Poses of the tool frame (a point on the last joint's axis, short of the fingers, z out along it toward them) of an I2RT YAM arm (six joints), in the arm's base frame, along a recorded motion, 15 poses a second.
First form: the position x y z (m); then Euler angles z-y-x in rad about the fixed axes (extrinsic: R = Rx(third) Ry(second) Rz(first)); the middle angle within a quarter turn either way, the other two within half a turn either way.
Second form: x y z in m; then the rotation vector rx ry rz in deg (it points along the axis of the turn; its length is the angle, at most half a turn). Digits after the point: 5 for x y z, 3 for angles.
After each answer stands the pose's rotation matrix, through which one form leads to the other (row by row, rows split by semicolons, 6 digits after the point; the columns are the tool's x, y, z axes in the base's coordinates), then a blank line. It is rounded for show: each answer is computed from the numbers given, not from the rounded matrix.
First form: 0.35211 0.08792 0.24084 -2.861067 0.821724 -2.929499
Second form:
0.35211 0.08792 0.24084 24.775 131.223 22.185
-0.654341 0.188531 0.732321; 0.418790 0.896698 0.143347; -0.629645 0.400486 -0.665701

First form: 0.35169 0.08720 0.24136 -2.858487 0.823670 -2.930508
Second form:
0.35169 0.08720 0.24136 24.913 131.096 22.195
-0.652483 0.189820 0.733645; 0.420734 0.895942 0.142376; -0.630277 0.401567 -0.664451

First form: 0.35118 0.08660 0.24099 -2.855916 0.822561 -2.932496
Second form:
0.35118 0.08660 0.24099 25.029 131.152 22.134
-0.652773 0.191726 0.732891; 0.421634 0.895701 0.141224; -0.629375 0.401198 -0.665528

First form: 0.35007 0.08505 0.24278 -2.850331 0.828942 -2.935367
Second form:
0.35007 0.08505 0.24278 25.299 130.755 22.116
-0.647199 0.194022 0.737217; 0.425676 0.894236 0.138352; -0.632403 0.403357 -0.661339

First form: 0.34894 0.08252 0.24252 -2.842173 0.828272 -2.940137
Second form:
0.34894 0.08252 0.24252 25.704 130.754 22.032
-0.646067 0.199441 0.736764; 0.429865 0.892699 0.135295; -0.630725 0.404118 -0.662476

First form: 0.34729 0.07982 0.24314 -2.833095 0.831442 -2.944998
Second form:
0.34729 0.07982 0.24314 26.153 130.522 21.979
-0.642001 0.204588 0.738904; 0.435296 0.890615 0.131616; -0.631152 0.406139 -0.660832

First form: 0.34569 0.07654 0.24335 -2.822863 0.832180 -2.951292
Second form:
0.34569 0.07654 0.24335 26.644 130.426 21.859
-0.639356 0.210975 0.739401; 0.440520 0.888664 0.127351; -0.630211 0.407143 -0.661111

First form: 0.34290 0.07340 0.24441 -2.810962 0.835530 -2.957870
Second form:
0.34290 0.07340 0.24441 27.224 130.161 21.779
-0.634454 0.217763 0.741652; 0.447330 0.885933 0.122546; -0.630368 0.409513 -0.659496

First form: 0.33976 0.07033 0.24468 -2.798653 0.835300 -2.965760
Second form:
0.33976 0.07033 0.24468 27.807 130.101 21.612
-0.631886 0.225613 0.741498; 0.453228 0.883634 0.117369; -0.628733 0.410231 -0.660610

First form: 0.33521 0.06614 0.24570 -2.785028 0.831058 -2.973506
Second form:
0.33521 0.06614 0.24570 28.503 130.253 21.472
-0.631695 0.235297 0.738645; 0.459938 0.880761 0.112774; -0.624034 0.410969 -0.664594

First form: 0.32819 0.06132 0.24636 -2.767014 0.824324 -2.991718
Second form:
0.32819 0.06132 0.24636 29.206 130.542 20.746
-0.631969 0.248452 0.734089; 0.463789 0.880125 0.101392; -0.620899 0.404539 -0.671441

